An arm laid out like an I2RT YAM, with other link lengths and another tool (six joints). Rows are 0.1 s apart.
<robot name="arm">
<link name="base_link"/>
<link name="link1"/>
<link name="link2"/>
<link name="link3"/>
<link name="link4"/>
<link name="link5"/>
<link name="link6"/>
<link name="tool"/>
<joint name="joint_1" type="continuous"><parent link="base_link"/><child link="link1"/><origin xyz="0.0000 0.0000 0.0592" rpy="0.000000 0.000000 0.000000"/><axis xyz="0 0 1"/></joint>
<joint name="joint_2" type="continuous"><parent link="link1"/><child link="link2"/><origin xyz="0.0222 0.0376 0.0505" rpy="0.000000 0.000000 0.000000"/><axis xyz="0 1 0"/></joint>
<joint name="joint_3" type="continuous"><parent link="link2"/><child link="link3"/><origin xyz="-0.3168 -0.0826 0.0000" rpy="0.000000 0.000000 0.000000"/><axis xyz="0 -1 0"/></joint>
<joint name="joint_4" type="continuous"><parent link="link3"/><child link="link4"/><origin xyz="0.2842 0.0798 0.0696" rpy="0.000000 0.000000 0.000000"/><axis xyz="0 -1 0"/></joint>
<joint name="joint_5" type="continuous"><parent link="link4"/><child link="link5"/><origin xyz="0.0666 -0.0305 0.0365" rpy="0.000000 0.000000 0.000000"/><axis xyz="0 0 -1"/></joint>
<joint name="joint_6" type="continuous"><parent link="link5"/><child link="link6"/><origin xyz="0.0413 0.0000 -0.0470" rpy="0.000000 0.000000 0.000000"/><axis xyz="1 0 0"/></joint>
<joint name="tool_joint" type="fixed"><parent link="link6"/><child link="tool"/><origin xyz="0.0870 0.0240 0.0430" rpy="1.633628 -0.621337 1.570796"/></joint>
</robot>
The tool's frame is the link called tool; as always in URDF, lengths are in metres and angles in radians. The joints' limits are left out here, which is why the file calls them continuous.
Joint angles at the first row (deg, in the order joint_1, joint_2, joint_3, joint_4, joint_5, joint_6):
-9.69 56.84 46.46 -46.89 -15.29 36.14
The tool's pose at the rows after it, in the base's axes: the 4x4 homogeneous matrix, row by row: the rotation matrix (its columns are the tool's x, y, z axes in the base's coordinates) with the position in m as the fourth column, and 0 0 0 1 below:
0.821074, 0.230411, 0.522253, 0.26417; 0.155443, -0.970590, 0.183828, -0.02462; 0.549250, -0.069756, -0.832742, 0.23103; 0, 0, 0, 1
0.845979, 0.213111, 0.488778, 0.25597; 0.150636, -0.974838, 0.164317, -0.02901; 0.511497, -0.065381, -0.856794, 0.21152; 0, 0, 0, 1
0.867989, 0.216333, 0.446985, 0.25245; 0.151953, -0.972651, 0.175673, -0.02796; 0.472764, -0.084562, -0.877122, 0.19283; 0, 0, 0, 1
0.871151, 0.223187, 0.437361, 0.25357; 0.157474, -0.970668, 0.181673, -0.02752; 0.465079, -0.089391, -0.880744, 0.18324; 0, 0, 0, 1
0.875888, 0.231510, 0.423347, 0.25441; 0.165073, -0.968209, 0.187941, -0.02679; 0.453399, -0.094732, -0.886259, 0.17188; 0, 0, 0, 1
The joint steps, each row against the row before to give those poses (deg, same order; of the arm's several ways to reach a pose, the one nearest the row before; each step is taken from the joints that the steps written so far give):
-1.67 -2.12 -3.87 -0.03 2.25 -0.55
-0.91 -0.37 -2.86 0.11 1.09 -0.72
-0.13 1.02 -2.13 0.31 -0.19 -0.50
-0.07 0.84 -1.33 1.51 -0.26 -0.46
0.00 1.07 -1.48 1.64 -0.20 -0.54

